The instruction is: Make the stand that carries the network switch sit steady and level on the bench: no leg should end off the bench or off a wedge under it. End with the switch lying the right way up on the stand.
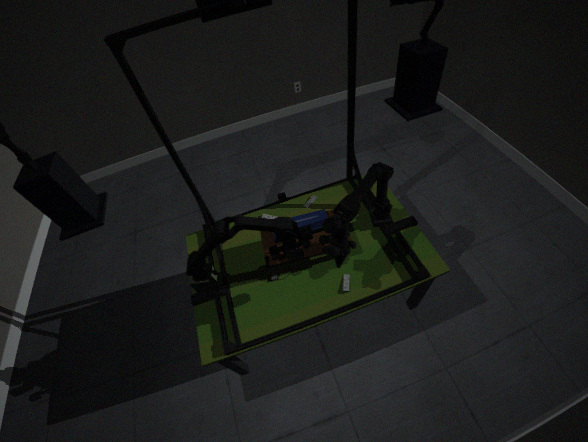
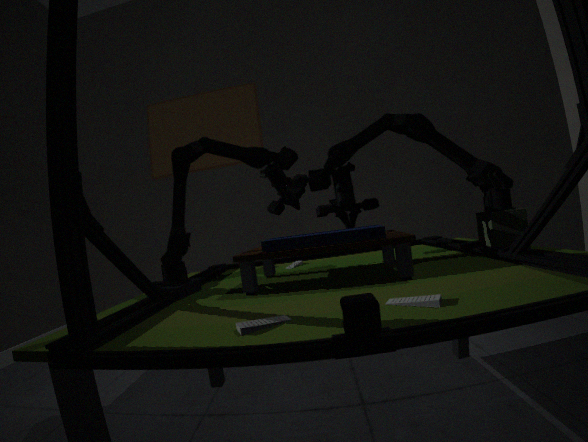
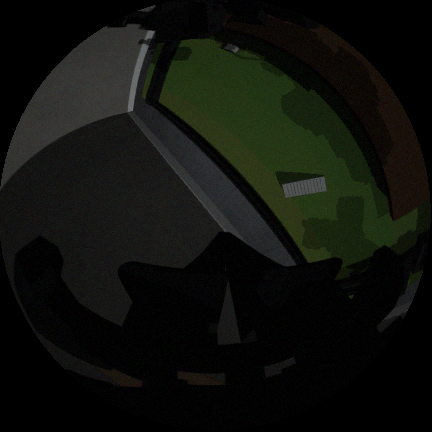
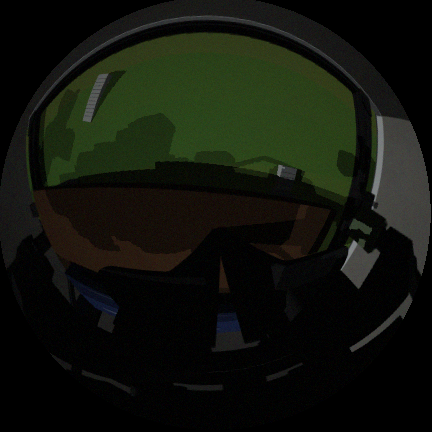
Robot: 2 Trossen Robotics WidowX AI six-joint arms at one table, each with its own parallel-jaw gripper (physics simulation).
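Frame: origin at the left arm's base, x right, y ahead, z up, level; metres.
Where they show: left gripper, fingertip midpoint: (image 1: 338, 267) (image 2: 298, 209) (image 3: 223, 236); right gripper, fingertip midpoint: (image 4: 217, 233); left arm's base, link origin: (image 1: 380, 214) (image 2: 175, 283); right arm's base, link origin: (image 1: 199, 273) (image 2: 499, 210) (image 4: 378, 237).
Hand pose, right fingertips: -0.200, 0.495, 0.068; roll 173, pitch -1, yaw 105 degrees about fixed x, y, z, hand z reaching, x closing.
Each offset is from my right fingertips to the top centre of the thing, as dx, dy, dz. Level surfaces: height alone.
The brown stand (image 1: 266, 241) (image 3: 345, 47) (image 4: 165, 207) is on its legs on the green bench; I cannot tell whether it is level. The blue switch (image 1: 311, 220) (image 2: 325, 237) (image 4: 95, 295) lies flat along its back part; which way up is unclear. One ribbed wedge @[-0.026, +0.109, -0.089] (image 1: 274, 277) (image 4: 287, 172) is by a front leg; whether it is under the foot is unclear. Other wedges lie loose: one @[-0.141, -0.236, -0.089] (image 1: 346, 283) (image 3: 304, 186) in front, two @[+0.396, -0.135, -0.089] (image 2: 262, 324) @[+0.327, +0.110, -0.089] (image 2: 414, 301) behind. My right gripper (image 2: 351, 225) (image 4: 217, 233) is shut and empty above the stand. My left gripper (image 2: 297, 207) (image 3: 223, 236) is shut, empty, high beside it.
A black post (image 2: 361, 317) stands at the bench's rear edge, near the two rear wedges. Dark frame rails run along the bench @[dz -0.102] (image 1: 202, 352) edges, and tall frame uprights (image 1: 352, 100) rise behind it. The two grippers are close together. The scene is dim, with arm shadows on the bench.
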